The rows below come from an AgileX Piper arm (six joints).
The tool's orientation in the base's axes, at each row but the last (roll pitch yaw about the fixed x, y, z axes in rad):
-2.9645, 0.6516, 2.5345
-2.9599, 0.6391, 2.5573
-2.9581, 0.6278, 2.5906
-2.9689, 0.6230, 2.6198
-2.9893, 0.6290, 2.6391
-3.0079, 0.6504, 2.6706
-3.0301, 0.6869, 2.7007
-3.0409, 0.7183, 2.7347
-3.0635, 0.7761, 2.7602
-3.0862, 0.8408, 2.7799
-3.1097, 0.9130, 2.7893
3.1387, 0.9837, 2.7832
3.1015, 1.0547, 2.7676
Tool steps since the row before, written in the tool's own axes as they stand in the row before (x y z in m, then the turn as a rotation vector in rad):
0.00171, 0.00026, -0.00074, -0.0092, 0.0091, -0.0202
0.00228, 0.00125, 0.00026, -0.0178, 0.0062, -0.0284
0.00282, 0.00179, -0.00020, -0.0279, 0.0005, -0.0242
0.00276, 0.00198, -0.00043, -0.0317, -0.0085, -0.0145
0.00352, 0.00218, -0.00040, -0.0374, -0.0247, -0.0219
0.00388, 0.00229, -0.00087, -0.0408, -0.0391, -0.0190
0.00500, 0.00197, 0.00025, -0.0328, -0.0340, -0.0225
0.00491, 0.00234, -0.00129, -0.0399, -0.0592, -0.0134
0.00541, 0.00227, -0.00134, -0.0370, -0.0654, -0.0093
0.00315, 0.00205, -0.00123, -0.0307, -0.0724, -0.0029
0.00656, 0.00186, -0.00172, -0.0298, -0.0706, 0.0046
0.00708, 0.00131, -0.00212, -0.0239, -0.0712, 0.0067
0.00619, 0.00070, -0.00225, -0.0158, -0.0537, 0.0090
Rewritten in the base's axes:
-0.00124, 0.00133, -0.00049, 0.0040, 0.0124, 0.0201
-0.00063, 0.00184, -0.00175, 0.0048, 0.0103, 0.0321
-0.00094, 0.00269, -0.00176, 0.0099, -0.0004, 0.0356
-0.00098, 0.00290, -0.00154, 0.0114, -0.0134, 0.0313
-0.00146, 0.00333, -0.00202, 0.0033, -0.0259, 0.0425
-0.00197, 0.00368, -0.00191, -0.0005, -0.0404, 0.0438
-0.00240, 0.00327, -0.00353, -0.0054, -0.0320, 0.0410
-0.00306, 0.00399, -0.00244, -0.0068, -0.0597, 0.0408
-0.00346, 0.00394, -0.00296, -0.0088, -0.0659, 0.0362
-0.00199, 0.00302, -0.00160, -0.0112, -0.0729, 0.0275
-0.00434, 0.00363, -0.00418, -0.0056, -0.0733, 0.0221
-0.00487, 0.00322, -0.00472, -0.0072, -0.0733, 0.0161
-0.00446, 0.00241, -0.00426, -0.0032, -0.0560, 0.0082

